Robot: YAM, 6 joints.
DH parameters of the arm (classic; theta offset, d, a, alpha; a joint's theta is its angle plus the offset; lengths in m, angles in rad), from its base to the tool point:
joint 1: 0 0.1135 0.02 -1.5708
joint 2: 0 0 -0.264 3.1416
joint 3: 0.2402 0 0.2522 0
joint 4: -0.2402 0 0.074 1.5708
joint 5: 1.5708 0 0 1.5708
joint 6: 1.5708 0.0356 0 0
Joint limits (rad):
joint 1: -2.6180..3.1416
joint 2: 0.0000..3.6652
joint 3: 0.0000..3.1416
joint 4: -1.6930..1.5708
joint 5: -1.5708..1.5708
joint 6: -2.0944..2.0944
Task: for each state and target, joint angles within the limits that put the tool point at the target. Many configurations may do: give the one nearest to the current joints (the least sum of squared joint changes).
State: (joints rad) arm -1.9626 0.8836 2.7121 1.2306 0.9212 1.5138
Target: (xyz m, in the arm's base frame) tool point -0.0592 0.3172 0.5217
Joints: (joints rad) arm -1.4805 1.1608 3.1321 1.5708 1.0221 1.5138
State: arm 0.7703 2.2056 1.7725 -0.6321 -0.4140 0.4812
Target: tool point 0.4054 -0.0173 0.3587
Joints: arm -0.0734 1.8010 1.7988 -0.7241 -0.3577 0.4812
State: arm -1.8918 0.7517 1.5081 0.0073 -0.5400 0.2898
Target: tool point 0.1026 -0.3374 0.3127
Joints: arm -1.3286 1.5126 1.1736 -0.0491 -0.5529 0.2898
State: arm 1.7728 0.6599 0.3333 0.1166 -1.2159 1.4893
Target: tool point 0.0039 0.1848 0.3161
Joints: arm 1.3740 0.8259 0.6221 0.1963 -1.1381 1.4893
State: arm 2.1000 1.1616 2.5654 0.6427 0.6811 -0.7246
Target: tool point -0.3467 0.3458 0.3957
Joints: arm 2.4033 2.0431 1.8759 0.4533 0.6808 -0.7246
